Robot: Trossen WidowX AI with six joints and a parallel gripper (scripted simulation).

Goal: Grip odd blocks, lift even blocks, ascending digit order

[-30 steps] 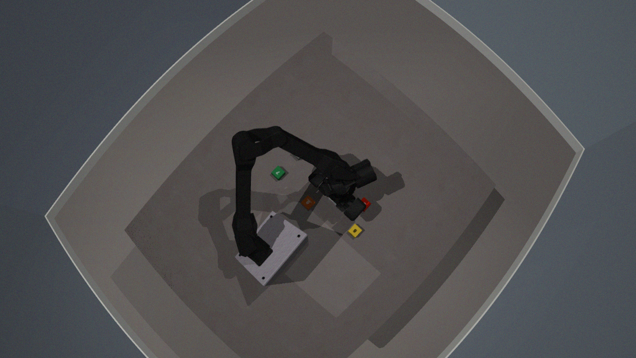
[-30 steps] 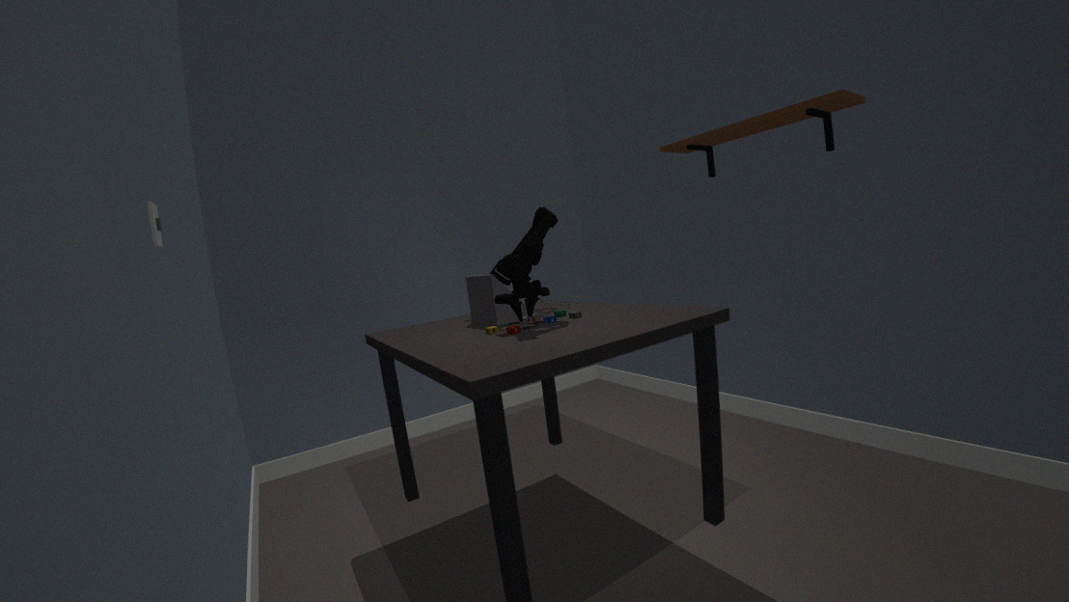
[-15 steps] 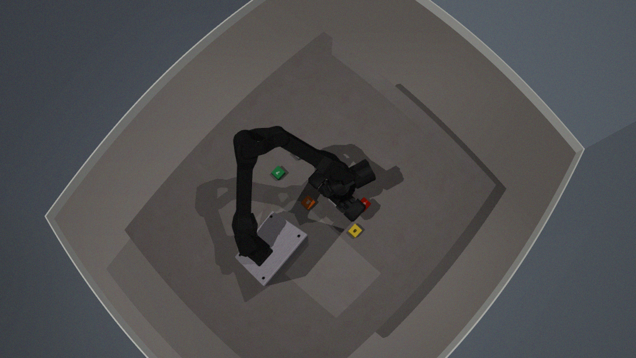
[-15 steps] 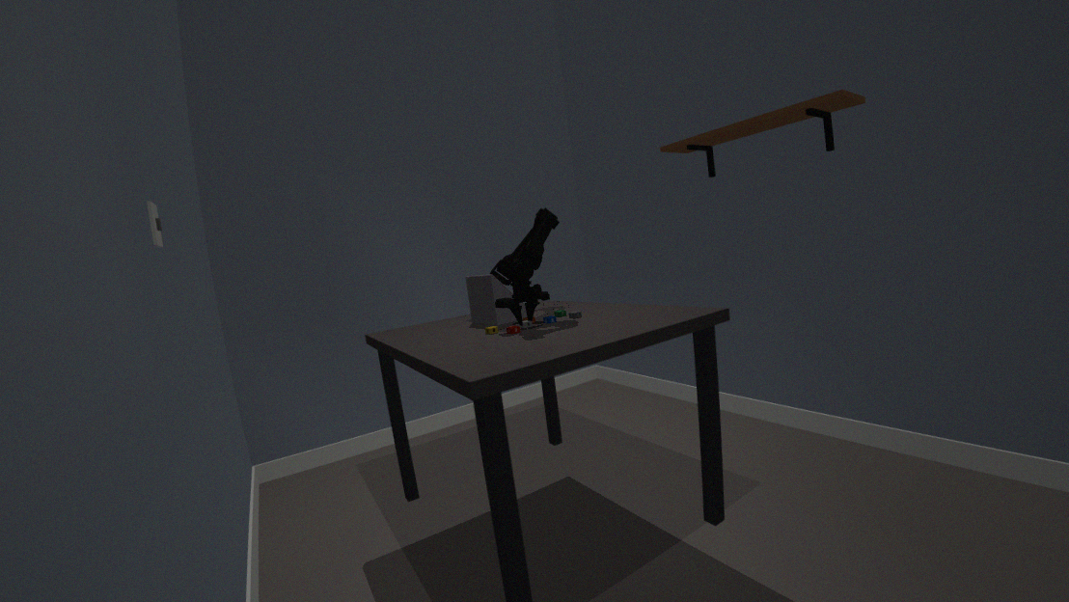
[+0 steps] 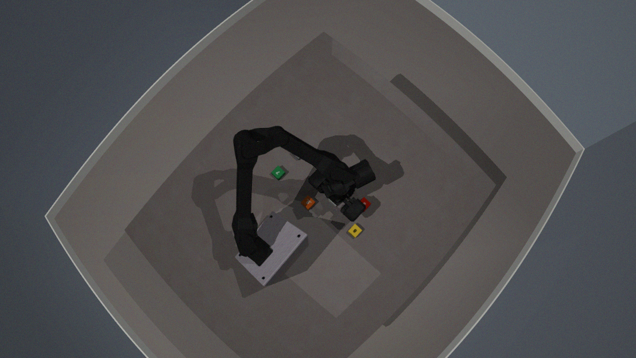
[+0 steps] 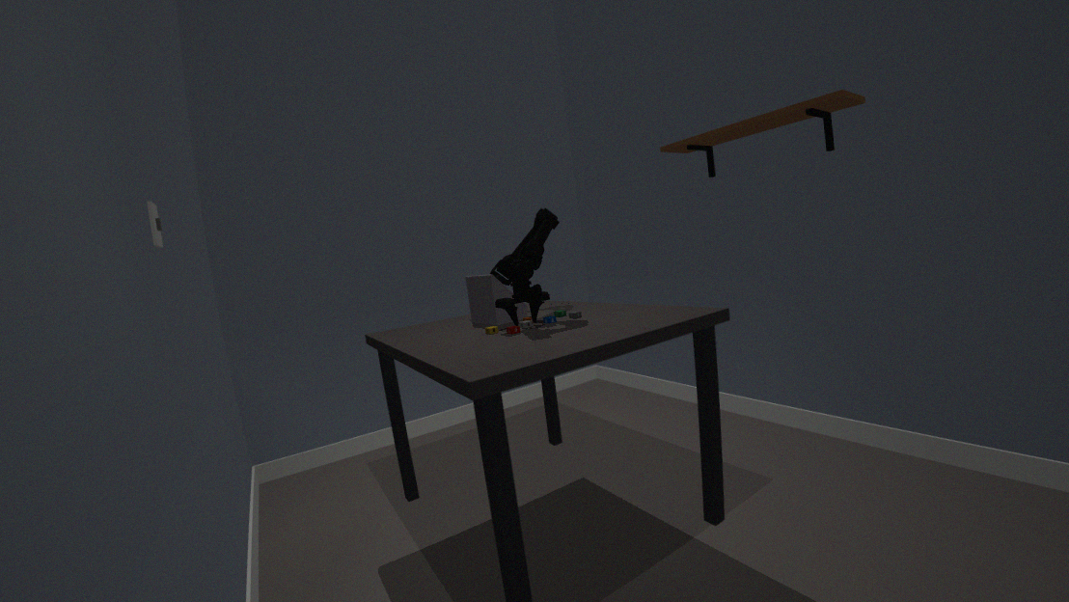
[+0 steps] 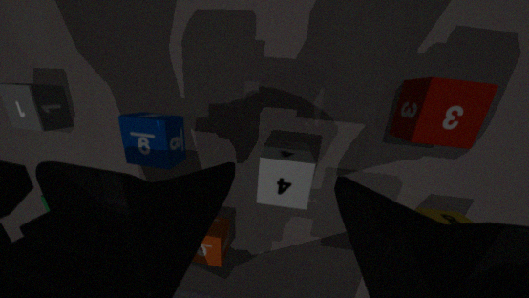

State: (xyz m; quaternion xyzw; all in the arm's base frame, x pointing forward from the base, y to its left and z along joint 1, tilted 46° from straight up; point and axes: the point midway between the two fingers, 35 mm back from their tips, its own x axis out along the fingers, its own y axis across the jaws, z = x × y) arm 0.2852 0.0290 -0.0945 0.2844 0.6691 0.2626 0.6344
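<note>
Now: gripper tip right at the white block. Also, from my gripper tip: yellow block (4 cm behind, 11 cm to the right); red block (5 cm ahead, 8 cm to the right); green block (5 cm behind, 19 cm to the left).
</note>
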